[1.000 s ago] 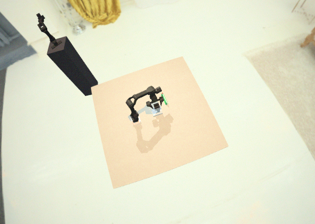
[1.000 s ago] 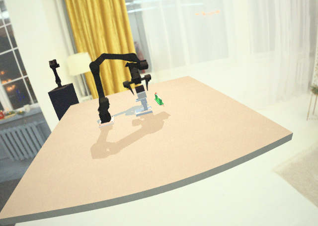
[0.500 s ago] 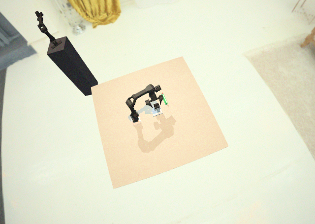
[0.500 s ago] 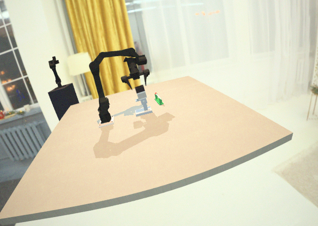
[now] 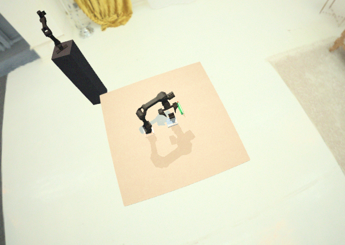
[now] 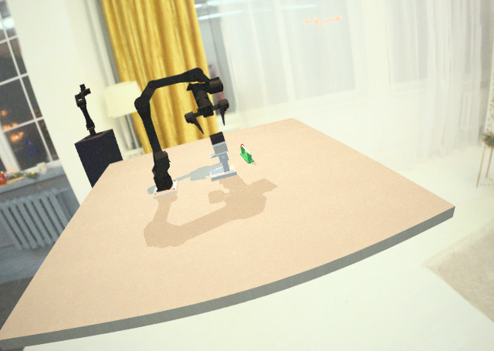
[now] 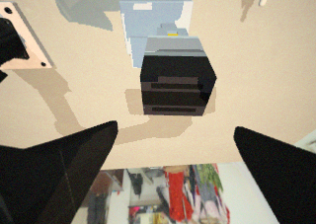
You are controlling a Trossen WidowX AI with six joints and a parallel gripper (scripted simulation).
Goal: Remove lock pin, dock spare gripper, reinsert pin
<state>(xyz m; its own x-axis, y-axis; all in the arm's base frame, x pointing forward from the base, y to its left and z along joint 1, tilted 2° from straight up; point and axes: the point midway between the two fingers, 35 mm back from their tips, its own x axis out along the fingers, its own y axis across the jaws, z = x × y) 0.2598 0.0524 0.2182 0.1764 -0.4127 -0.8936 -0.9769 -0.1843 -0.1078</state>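
Right now my gripper tip is 110 mm short of the green cradle, 150 mm to the right of it and 180 mm above it. From my gripper tip the other things lie so: spare gripper 10 mm ahead, 10 mm to the left, 80 mm below; then grey mount 10 mm to the left, 150 mm below.
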